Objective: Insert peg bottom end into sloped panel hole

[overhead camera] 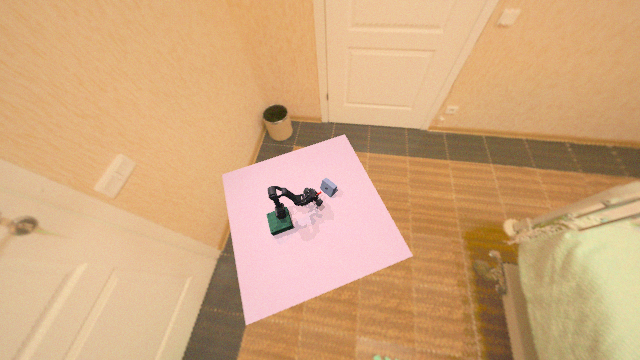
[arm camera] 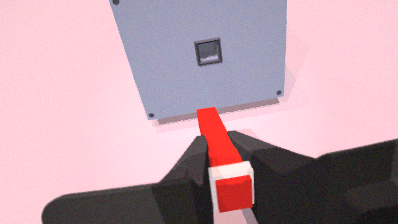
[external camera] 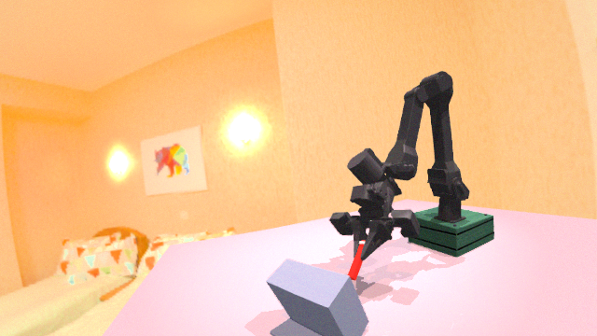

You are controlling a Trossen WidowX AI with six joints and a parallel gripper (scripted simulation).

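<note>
The grey-blue sloped panel lies 110 mm ahead of my gripper tip, 40 mm to the left of it and 30 mm below it. From my gripper tip the other things lie so: red square peg 10 mm to the right, 10 mm behind, 10 mm above.
</note>
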